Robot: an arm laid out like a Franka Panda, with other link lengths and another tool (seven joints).
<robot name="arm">
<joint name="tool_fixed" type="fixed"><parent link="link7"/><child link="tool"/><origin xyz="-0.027 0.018 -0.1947" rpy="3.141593 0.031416 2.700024"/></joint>
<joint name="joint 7" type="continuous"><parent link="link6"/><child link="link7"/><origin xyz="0.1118 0 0"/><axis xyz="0 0 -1"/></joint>
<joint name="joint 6" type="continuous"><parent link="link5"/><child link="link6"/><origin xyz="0 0 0"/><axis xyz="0 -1 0"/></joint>
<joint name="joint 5" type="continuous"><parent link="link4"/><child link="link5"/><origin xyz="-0.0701 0 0.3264"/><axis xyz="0 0 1"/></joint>
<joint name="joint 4" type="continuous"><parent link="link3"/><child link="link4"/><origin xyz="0.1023 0 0"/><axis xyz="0 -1 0"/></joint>
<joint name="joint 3" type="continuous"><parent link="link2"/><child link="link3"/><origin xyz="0 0 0.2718"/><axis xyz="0 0 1"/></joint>
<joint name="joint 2" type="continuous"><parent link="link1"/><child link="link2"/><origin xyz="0 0 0"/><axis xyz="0 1 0"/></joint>
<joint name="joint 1" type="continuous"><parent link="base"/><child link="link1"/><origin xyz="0 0 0.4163"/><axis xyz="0 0 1"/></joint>
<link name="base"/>
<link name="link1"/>
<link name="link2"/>
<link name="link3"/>
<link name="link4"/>
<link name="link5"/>
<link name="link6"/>
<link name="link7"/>
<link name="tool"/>
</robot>
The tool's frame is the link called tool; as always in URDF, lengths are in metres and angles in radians. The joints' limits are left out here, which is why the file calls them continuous.
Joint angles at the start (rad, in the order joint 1, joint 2, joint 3, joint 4, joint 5, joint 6, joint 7):
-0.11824, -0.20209, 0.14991, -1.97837, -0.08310, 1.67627, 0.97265
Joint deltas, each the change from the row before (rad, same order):
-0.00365, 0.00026, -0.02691, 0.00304, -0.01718, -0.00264, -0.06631
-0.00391, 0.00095, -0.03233, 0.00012, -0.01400, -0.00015, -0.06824
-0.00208, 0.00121, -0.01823, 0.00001, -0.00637, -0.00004, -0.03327
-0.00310, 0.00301, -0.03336, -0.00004, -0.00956, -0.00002, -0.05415
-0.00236, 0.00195, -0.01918, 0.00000, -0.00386, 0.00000, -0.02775
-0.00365, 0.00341, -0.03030, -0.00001, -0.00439, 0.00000, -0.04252
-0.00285, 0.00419, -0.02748, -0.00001, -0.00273, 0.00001, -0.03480
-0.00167, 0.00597, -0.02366, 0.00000, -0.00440, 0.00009, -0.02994
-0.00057, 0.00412, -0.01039, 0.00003, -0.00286, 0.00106, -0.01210
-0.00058, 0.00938, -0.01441, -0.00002, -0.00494, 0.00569, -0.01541
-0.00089, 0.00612, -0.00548, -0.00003, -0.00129, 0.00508, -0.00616
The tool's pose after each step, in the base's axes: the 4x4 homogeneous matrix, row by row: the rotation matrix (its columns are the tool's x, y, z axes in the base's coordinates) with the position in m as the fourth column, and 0 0 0 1 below. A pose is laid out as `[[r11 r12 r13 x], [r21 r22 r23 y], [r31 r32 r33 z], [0 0 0 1]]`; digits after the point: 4 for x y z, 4 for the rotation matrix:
[[-0.2414 0.9660 -0.0928 0.4686], [0.9620 0.2256 -0.1541 0.0153], [-0.1279 -0.1265 -0.9837 0.4981], [0 0 0 1]]
[[-0.2757 0.9564 -0.0963 0.4665], [0.9530 0.2588 -0.1575 -0.0047], [-0.1257 -0.1352 -0.9828 0.4982], [0 0 0 1]]
[[-0.2898 0.9519 -0.0993 0.4652], [0.9491 0.2725 -0.1578 -0.0156], [-0.1232 -0.1400 -0.9825 0.4979], [0 0 0 1]]
[[-0.3094 0.9450 -0.1059 0.4626], [0.9437 0.2915 -0.1563 -0.0348], [-0.1168 -0.1483 -0.9820 0.4969], [0 0 0 1]]
[[-0.3166 0.9422 -0.1100 0.4609], [0.9419 0.2986 -0.1536 -0.0457], [-0.1119 -0.1523 -0.9820 0.4962], [0 0 0 1]]
[[-0.3264 0.9380 -0.1168 0.4579], [0.9397 0.3086 -0.1476 -0.0626], [-0.1024 -0.1579 -0.9821 0.4948], [0 0 0 1]]
[[-0.3318 0.9352 -0.1238 0.4549], [0.9388 0.3145 -0.1407 -0.0773], [-0.0927 -0.1629 -0.9823 0.4930], [0 0 0 1]]
[[-0.3378 0.9319 -0.1321 0.4521], [0.9374 0.3205 -0.1365 -0.0900], [-0.0848 -0.1700 -0.9818 0.4903], [0 0 0 1]]
[[-0.3400 0.9305 -0.1364 0.4511], [0.9368 0.3224 -0.1355 -0.0957], [-0.0821 -0.1738 -0.9813 0.4885], [0 0 0 1]]
[[-0.3426 0.9287 -0.1421 0.4507], [0.9361 0.3246 -0.1355 -0.1038], [-0.0797 -0.1794 -0.9805 0.4846], [0 0 0 1]]
[[-0.3434 0.9281 -0.1439 0.4512], [0.9359 0.3254 -0.1351 -0.1071], [-0.0785 -0.1810 -0.9803 0.4821], [0 0 0 1]]

